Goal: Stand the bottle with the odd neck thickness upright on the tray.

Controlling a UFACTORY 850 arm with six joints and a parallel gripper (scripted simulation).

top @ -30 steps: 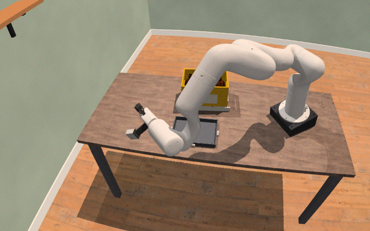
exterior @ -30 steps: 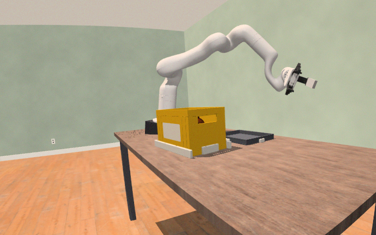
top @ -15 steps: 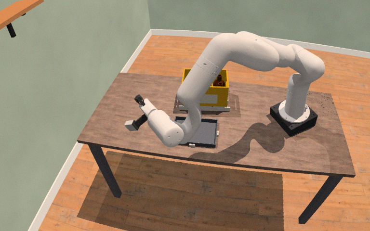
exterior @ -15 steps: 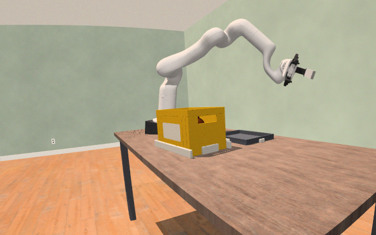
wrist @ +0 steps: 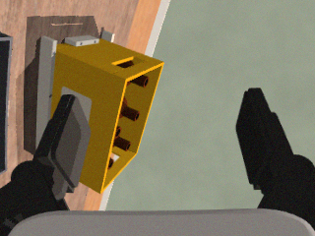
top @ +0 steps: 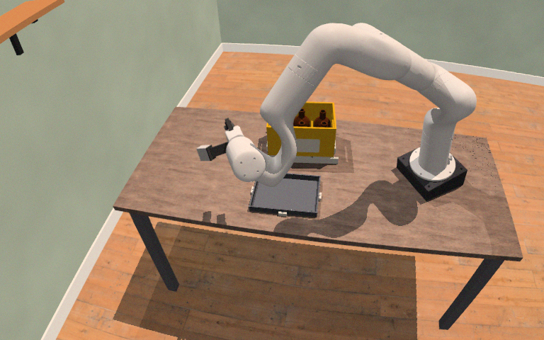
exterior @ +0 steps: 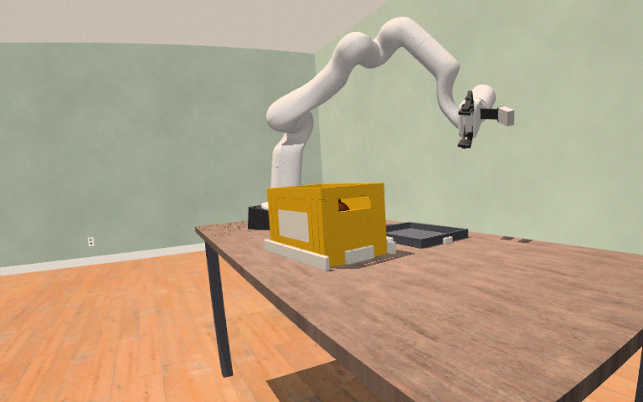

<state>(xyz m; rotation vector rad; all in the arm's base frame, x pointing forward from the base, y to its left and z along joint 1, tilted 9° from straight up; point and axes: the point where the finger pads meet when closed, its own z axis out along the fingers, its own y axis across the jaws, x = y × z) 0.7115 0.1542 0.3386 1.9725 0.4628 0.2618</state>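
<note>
The yellow crate is 210 mm behind my hand, 330 mm to the right of it and 220 mm below it. Round my hand: dark tray 160 mm behind, 40 mm to the right, 290 mm below.
</note>
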